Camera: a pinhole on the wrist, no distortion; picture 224 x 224 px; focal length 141.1 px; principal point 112.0 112.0 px. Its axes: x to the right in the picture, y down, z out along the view. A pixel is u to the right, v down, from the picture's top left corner.
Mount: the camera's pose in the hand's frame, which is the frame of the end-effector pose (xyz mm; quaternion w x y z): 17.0 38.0 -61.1 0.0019 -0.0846 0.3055 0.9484
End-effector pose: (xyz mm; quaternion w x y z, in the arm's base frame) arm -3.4 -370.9 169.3 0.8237 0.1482 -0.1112 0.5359
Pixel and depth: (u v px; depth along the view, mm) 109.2 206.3 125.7
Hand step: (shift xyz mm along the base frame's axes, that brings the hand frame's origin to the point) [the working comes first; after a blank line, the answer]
In the camera's frame: -2.5 84.0 125.7

-43.3 -20.3 85.9
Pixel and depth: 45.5 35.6 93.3
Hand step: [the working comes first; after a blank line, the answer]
In the camera's frame: -44.0 -50.5 93.3

-104.3 95.8 25.3
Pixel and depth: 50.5 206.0 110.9
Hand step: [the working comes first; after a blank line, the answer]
In the camera's frame: -48.3 73.9 110.9

-25.5 25.1 93.0
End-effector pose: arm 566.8 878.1 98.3 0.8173 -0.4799 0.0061 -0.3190
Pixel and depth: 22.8 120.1 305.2
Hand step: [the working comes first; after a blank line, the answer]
In the camera's frame: -192.9 17.5 305.2

304.6 162.4 2.0
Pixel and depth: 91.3 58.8 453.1
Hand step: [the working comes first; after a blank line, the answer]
In the camera's frame: -66.5 -170.8 453.1

311.3 304.4 -228.5
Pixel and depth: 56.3 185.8 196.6
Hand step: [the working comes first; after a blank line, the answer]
In the camera's frame: -77.6 102.8 196.6

135.3 125.6 50.6
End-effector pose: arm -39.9 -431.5 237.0 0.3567 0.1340 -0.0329 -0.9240
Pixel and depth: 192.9 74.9 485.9
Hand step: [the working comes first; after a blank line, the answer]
In the camera's frame: 278.6 -127.8 485.9

443.1 -93.2 337.9
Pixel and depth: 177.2 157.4 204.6
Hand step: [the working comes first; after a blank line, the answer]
In the camera's frame: 94.5 65.8 204.6

109.9 -2.5 161.1
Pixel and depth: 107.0 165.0 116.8
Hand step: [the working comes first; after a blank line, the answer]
In the camera's frame: -4.1 43.9 116.8

29.8 -54.3 67.1
